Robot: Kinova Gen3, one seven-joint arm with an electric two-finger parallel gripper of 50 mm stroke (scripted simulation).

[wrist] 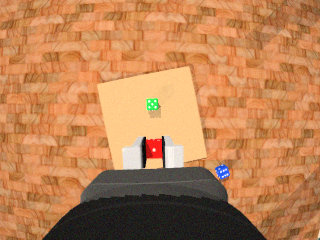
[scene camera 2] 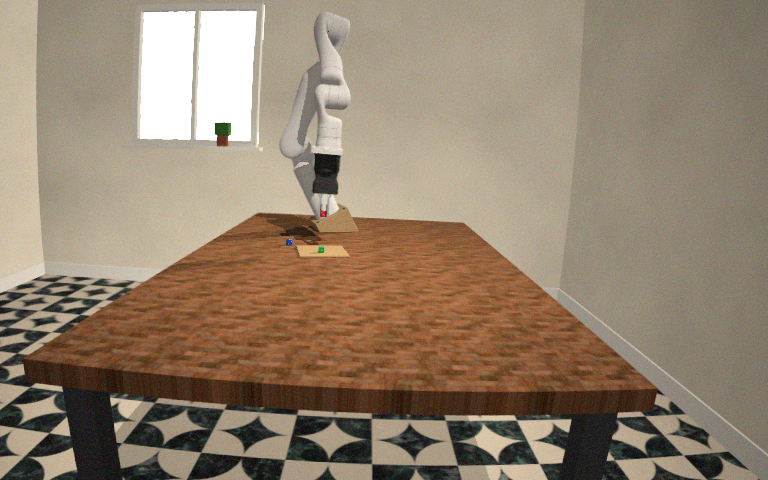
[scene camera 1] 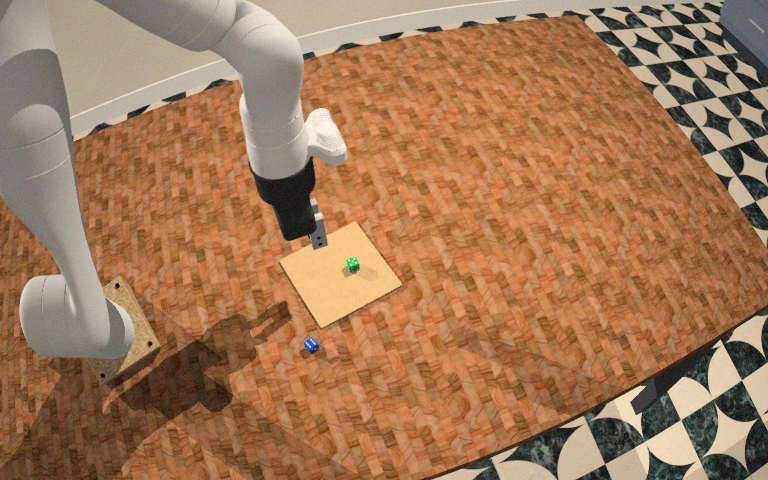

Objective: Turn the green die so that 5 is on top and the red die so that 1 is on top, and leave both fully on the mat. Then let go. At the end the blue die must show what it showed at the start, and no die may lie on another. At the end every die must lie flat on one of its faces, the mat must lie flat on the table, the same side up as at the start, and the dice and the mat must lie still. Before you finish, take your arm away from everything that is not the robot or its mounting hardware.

Labels:
My gripper shows in the wrist view, in scene camera 2 [323,216] and in scene camera 1. One and the same spot on my gripper: [wrist: 134,157] is [scene camera 1: 312,203].

